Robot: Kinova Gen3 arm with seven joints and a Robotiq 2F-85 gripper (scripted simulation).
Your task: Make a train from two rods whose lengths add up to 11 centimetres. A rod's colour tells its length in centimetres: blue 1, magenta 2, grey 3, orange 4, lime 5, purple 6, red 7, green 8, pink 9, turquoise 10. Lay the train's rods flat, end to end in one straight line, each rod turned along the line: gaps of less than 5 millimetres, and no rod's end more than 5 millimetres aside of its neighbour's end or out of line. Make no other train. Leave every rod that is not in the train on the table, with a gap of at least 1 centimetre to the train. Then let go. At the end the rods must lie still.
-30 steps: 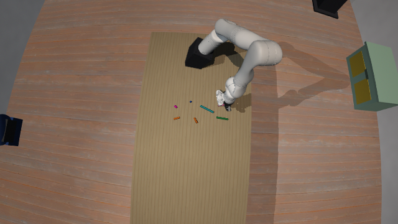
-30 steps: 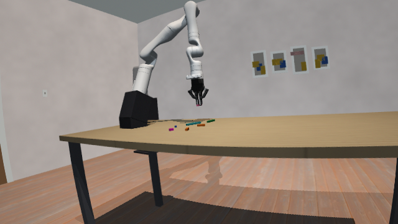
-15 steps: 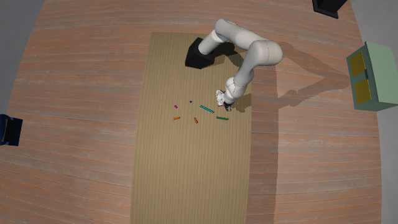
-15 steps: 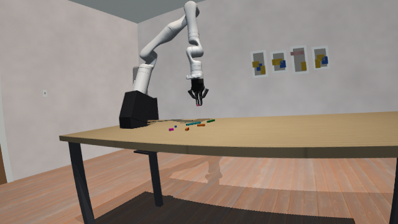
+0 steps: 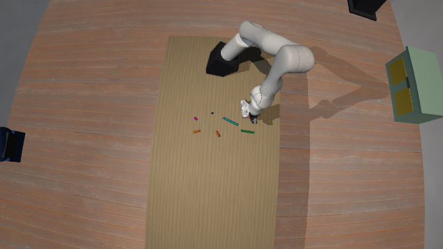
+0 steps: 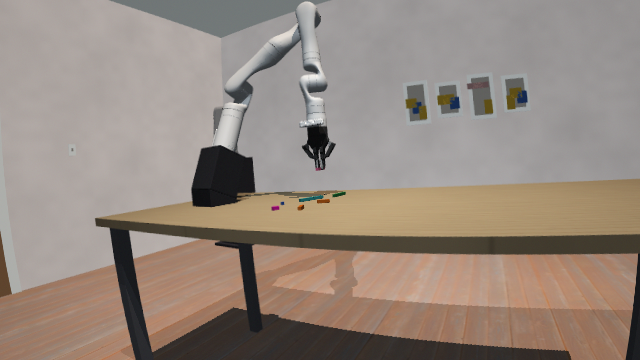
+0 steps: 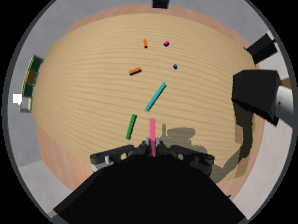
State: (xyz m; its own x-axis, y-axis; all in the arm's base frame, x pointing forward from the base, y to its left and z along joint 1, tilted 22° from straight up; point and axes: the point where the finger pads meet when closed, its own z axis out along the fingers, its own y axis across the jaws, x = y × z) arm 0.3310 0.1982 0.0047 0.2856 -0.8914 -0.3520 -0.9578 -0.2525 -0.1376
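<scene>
My hand is 40 mm short of the magenta rod, 320 mm to the left of it and 110 mm above it. From my hand the other things lie so: pink rod (20 mm below); then turquoise rod (20 mm ahead, 110 mm to the right, 110 mm below); then green rod (70 mm ahead, 110 mm below).
</scene>
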